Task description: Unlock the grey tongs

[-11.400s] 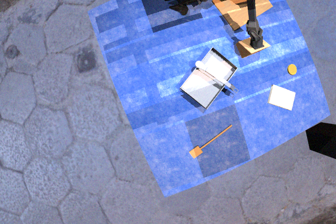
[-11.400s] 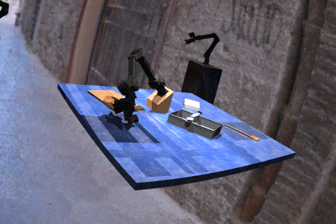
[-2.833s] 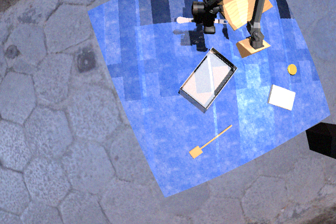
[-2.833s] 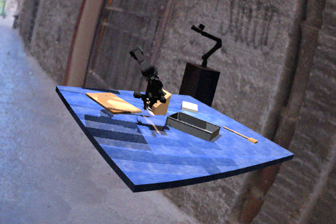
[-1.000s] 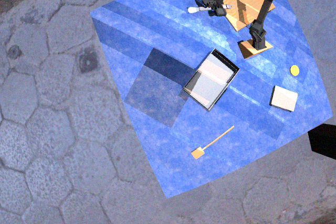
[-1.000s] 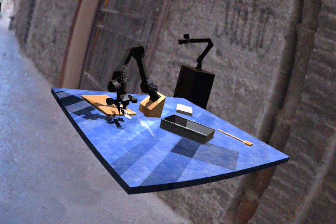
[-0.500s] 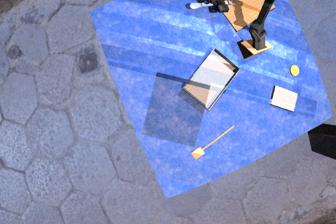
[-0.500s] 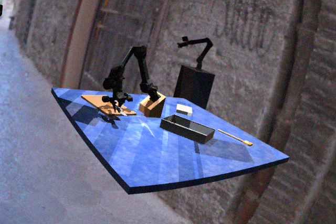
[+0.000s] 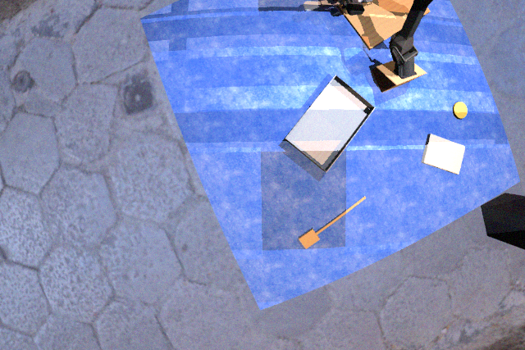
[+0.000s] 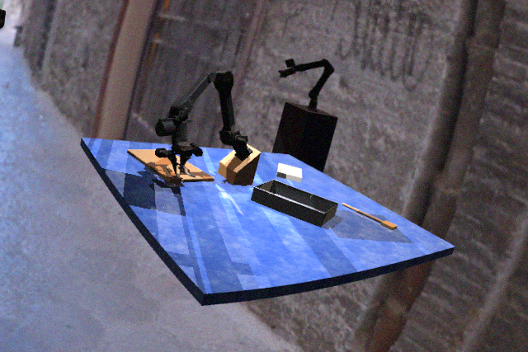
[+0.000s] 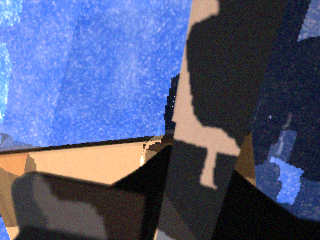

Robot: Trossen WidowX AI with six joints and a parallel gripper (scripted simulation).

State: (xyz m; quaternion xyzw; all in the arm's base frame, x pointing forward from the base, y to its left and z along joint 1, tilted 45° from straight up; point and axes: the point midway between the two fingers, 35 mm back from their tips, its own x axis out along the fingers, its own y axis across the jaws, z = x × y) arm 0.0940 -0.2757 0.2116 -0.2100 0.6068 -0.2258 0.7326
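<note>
Now: gripper tip 19 cm past the wooden board, 4 cm to the right of it and 3 cm above it. The rest, counted from my gripper tip: white block (20 cm behind, 70 cm to the left, 2 cm below); then roasting tin (22 cm ahead, 42 cm to the left, 1 cm below).
</note>
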